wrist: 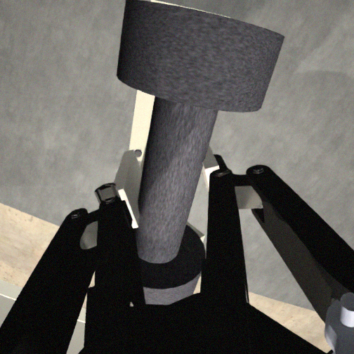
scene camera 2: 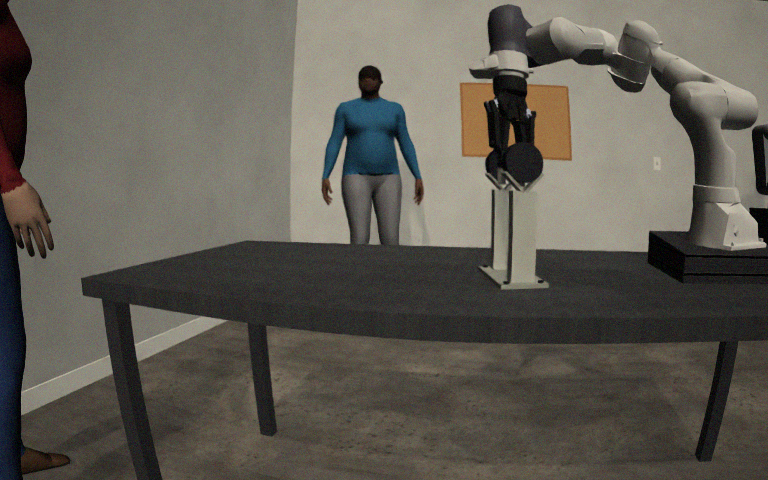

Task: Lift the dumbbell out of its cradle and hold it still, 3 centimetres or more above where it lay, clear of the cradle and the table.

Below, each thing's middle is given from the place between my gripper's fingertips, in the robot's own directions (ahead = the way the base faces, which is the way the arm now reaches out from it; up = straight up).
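Gripper 80 mm above the pale cradle (scene camera 2: 514, 213) and 10 mm to the left of it. Dark dumbbell (scene camera 2: 523, 161): 40 mm above my hand, 10 mm to the right of it.
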